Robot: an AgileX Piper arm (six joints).
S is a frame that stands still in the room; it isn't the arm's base.
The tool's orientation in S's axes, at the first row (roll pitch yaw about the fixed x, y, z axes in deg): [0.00, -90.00, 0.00]
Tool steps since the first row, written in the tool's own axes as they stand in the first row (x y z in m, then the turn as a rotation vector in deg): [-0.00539, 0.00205, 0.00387, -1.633, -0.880, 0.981]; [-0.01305, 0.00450, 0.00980, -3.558, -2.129, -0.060]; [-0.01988, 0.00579, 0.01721, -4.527, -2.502, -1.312]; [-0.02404, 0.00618, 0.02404, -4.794, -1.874, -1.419]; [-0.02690, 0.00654, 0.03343, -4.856, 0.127, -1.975]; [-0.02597, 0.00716, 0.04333, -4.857, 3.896, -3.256]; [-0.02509, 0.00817, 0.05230, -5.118, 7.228, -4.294]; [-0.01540, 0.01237, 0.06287, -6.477, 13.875, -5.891]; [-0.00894, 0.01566, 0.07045, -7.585, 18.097, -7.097]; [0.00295, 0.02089, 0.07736, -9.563, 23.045, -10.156]
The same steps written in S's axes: [-0.00387, 0.00205, -0.00539, -0.981, -0.880, -1.633]; [-0.00980, 0.00450, -0.01305, 0.060, -2.129, -3.558]; [-0.01721, 0.00579, -0.01988, 1.312, -2.502, -4.527]; [-0.02404, 0.00618, -0.02404, 1.419, -1.874, -4.794]; [-0.03343, 0.00654, -0.02690, 1.975, 0.127, -4.856]; [-0.04333, 0.00716, -0.02597, 3.256, 3.896, -4.857]; [-0.05230, 0.00817, -0.02509, 4.294, 7.228, -5.118]; [-0.06287, 0.01237, -0.01540, 5.891, 13.875, -6.477]; [-0.07045, 0.01566, -0.00894, 7.097, 18.097, -7.585]; [-0.07736, 0.02089, 0.00295, 10.156, 23.045, -9.563]
